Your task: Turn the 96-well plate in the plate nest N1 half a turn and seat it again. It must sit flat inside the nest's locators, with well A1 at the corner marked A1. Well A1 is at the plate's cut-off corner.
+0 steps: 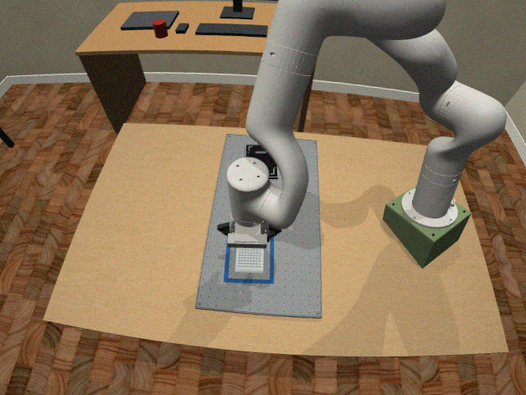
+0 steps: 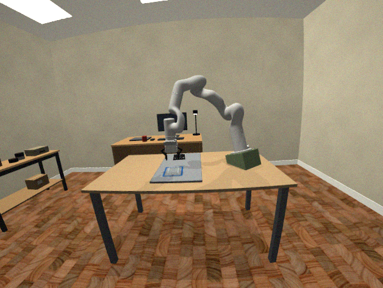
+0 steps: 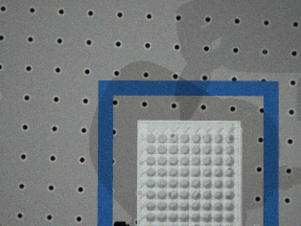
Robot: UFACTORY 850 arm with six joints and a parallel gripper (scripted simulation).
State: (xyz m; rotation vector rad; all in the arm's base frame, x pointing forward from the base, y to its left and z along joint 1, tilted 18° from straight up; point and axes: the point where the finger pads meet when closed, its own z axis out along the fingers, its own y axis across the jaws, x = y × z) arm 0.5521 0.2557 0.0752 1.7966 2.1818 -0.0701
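Now: the 96-well plate 100 mm below my hand. From my hand the other things lie so: plate nest (370 mm to the right, 100 mm below, 40 mm ahead).
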